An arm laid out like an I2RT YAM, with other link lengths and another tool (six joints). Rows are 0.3 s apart.
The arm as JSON. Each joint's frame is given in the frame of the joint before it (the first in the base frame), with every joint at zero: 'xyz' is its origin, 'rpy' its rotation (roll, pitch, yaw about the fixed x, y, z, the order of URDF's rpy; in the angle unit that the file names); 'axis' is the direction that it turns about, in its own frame. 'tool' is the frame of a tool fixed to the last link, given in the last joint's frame.
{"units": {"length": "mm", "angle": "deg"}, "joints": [
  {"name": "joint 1", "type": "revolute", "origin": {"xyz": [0.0, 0.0, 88.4], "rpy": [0.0, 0.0, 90.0]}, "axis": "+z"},
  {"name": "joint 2", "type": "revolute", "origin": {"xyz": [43.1, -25.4, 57.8], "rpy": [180.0, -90.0, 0.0]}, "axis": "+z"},
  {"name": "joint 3", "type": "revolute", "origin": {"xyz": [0.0, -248.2, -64.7], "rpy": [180.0, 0.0, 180.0]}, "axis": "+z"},
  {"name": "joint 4", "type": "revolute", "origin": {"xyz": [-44.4, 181.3, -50.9], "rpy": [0.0, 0.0, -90.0]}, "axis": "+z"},
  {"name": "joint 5", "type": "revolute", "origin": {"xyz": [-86.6, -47.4, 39.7], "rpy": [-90.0, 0.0, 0.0]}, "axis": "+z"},
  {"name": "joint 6", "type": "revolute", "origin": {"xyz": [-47.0, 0.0, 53.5], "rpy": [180.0, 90.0, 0.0]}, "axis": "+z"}
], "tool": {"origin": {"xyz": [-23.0, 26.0, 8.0], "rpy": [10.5, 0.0, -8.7]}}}
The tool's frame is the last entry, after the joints.
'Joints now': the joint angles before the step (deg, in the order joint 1, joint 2, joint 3, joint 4, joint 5, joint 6). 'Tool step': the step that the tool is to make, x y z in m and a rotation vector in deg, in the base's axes. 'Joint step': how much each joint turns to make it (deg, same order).
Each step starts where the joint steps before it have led.
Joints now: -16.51 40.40 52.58 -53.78 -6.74 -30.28
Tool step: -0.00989 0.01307 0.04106 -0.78 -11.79 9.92
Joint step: 0.00 -4.67 8.61 -2.49 -9.53 -3.83
